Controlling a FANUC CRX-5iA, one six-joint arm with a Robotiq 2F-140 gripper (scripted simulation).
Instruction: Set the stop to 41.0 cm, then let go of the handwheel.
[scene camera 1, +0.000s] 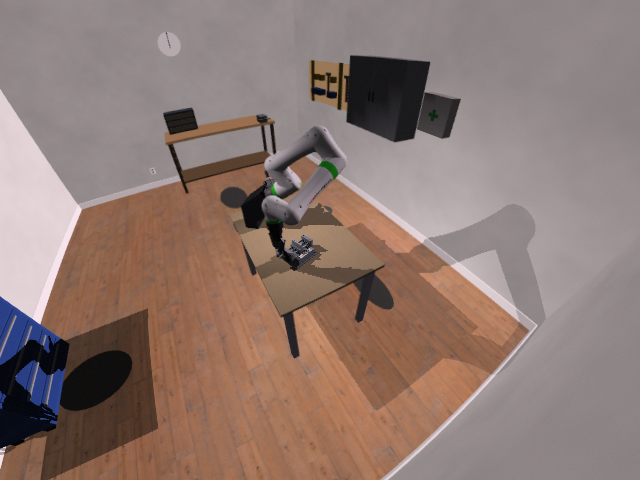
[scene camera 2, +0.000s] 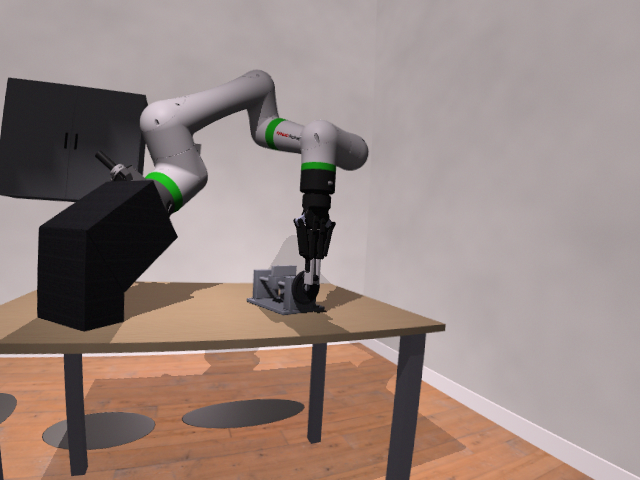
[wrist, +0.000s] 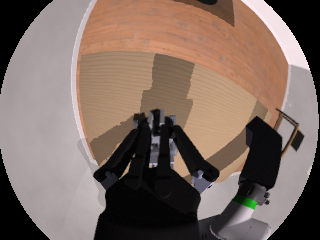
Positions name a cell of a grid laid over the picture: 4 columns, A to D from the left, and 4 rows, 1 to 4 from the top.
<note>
I see my gripper (scene camera 2: B3).
My gripper shows as well in the wrist view (wrist: B2).
</note>
